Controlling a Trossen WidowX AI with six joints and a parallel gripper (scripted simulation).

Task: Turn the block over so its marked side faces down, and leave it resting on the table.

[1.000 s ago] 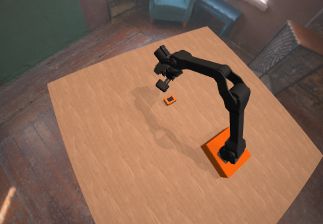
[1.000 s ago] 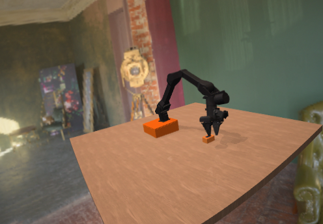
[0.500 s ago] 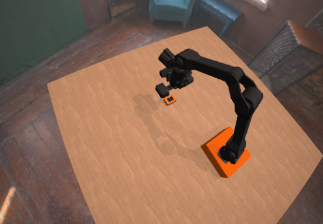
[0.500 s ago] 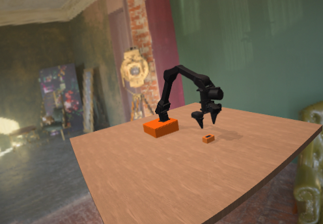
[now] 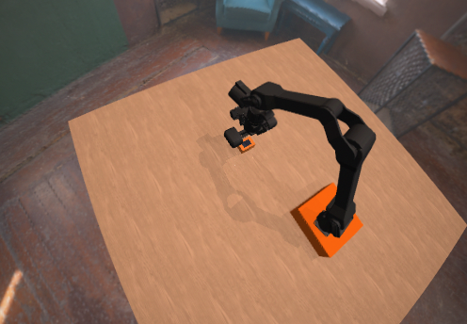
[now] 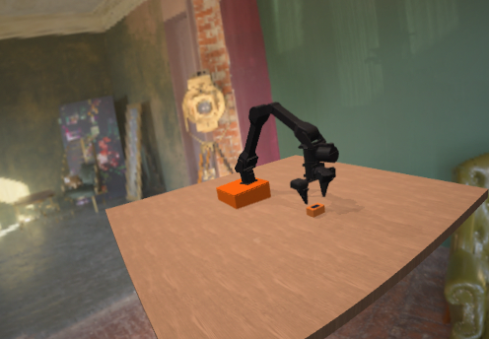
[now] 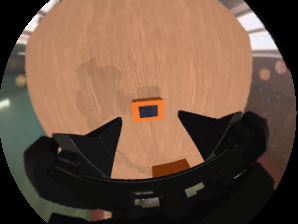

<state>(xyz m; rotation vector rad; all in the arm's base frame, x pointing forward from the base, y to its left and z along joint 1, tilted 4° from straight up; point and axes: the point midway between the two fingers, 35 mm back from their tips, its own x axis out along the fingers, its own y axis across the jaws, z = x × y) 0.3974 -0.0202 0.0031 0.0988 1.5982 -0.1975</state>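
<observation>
My gripper tip is 30 mm above the orange block.
</observation>
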